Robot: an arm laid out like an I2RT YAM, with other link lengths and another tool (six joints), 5 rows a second.
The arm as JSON. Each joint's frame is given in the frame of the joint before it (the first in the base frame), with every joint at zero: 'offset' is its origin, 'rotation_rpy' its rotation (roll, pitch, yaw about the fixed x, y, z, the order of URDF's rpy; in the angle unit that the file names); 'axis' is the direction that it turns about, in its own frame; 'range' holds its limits. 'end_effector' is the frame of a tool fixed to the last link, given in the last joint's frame.
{
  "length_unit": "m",
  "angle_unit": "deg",
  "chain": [
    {
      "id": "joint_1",
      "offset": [
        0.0,
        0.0,
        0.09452
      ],
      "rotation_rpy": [
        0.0,
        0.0,
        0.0
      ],
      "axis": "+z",
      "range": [
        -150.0,
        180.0
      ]
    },
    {
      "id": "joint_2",
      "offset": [
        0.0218,
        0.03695,
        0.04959
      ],
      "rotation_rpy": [
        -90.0,
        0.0,
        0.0
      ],
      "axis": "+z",
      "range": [
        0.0,
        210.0
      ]
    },
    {
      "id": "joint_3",
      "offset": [
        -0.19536,
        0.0,
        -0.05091
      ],
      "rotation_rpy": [
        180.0,
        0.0,
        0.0
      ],
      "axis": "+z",
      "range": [
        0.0,
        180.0
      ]
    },
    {
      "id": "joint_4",
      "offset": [
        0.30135,
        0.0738,
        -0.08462
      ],
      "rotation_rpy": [
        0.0,
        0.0,
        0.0
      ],
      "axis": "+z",
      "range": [
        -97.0,
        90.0
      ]
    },
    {
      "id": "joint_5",
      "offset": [
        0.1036,
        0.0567,
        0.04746
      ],
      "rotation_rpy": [
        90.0,
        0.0,
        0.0
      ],
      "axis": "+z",
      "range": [
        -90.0,
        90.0
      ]
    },
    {
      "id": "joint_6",
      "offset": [
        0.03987,
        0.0,
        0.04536
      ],
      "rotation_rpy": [
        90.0,
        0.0,
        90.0
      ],
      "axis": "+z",
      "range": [
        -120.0,
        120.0
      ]
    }
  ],
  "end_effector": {
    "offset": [
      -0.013,
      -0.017,
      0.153
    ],
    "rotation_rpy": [
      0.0,
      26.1,
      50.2
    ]
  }
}
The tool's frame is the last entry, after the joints.
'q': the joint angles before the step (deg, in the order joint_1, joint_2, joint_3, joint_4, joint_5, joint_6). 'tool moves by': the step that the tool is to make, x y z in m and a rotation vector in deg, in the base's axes. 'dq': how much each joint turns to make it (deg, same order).
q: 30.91, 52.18, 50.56, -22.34, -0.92, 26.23
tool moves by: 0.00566, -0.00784, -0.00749, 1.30, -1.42, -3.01
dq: -0.05, -1.76, -4.23, 4.35, 2.57, 1.51
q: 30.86, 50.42, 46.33, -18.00, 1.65, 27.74
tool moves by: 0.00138, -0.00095, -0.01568, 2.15, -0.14, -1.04
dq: 0.06, -1.33, -4.82, 4.64, 0.37, 2.05
